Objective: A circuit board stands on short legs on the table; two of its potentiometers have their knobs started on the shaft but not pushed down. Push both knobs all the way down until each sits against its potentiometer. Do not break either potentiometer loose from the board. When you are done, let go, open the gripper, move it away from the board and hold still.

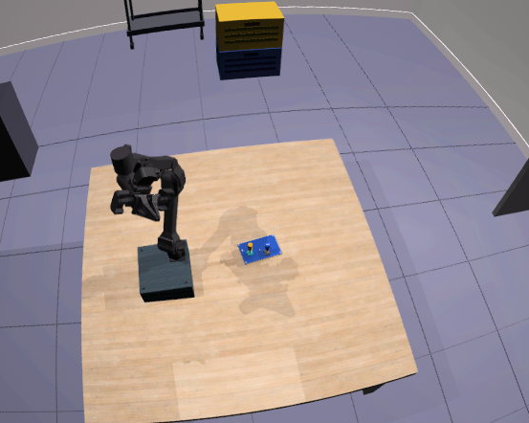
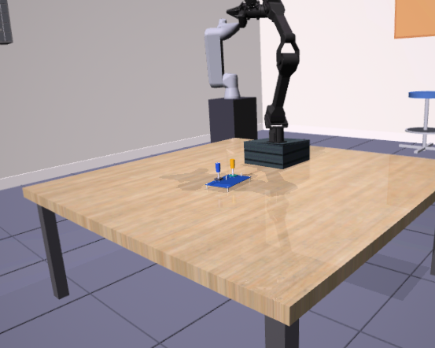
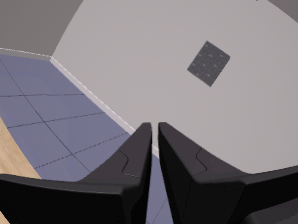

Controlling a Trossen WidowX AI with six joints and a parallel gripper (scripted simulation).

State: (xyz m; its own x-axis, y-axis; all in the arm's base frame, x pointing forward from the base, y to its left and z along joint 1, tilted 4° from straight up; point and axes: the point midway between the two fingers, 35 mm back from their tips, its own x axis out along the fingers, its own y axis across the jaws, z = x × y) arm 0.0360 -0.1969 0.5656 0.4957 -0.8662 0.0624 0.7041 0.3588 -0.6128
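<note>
Now: the orange knob 600 mm below my gripper tip, 280 mm ahead of it and 260 mm to the left of it. From my gripper tip the other things lie so: blue knob 590 mm below, 350 mm ahead, 250 mm to the left.
</note>
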